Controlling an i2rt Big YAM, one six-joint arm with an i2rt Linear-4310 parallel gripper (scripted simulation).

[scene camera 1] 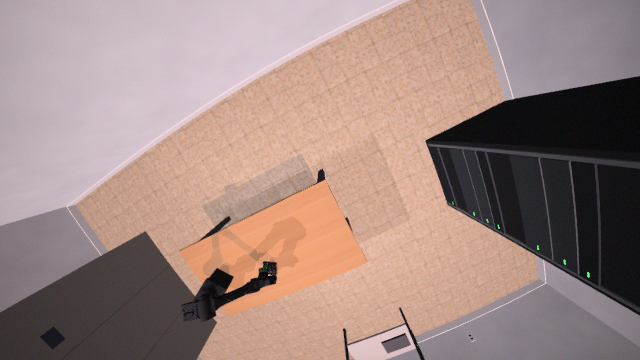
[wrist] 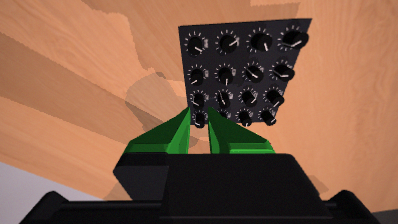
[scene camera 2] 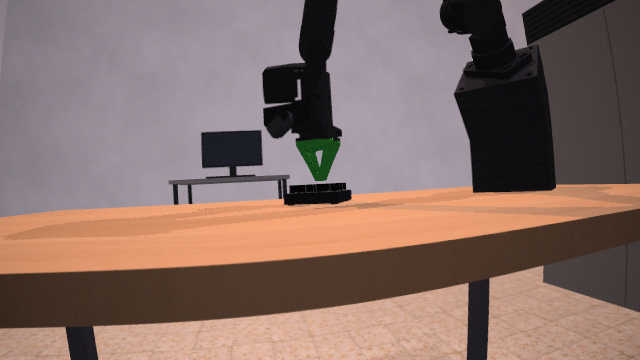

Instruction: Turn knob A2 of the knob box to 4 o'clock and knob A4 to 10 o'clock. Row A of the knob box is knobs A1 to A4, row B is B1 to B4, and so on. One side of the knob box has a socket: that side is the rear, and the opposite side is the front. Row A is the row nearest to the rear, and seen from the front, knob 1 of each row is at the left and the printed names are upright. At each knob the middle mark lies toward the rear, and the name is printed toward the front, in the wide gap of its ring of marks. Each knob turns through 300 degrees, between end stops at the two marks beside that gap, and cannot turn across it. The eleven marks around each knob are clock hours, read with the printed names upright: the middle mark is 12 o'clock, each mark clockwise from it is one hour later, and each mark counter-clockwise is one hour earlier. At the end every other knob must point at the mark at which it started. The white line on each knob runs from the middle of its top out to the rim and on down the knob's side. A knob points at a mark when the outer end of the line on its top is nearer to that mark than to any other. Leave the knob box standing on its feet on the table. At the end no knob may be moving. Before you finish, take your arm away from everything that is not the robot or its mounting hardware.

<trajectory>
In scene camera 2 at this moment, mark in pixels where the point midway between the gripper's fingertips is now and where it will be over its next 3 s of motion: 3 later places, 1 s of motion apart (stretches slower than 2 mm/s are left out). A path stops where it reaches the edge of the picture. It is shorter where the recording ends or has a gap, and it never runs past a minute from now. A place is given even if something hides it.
My gripper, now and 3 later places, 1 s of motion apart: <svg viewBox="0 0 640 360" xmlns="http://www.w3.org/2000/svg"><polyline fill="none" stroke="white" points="320,180 320,187 320,182 316,167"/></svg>
</trajectory>
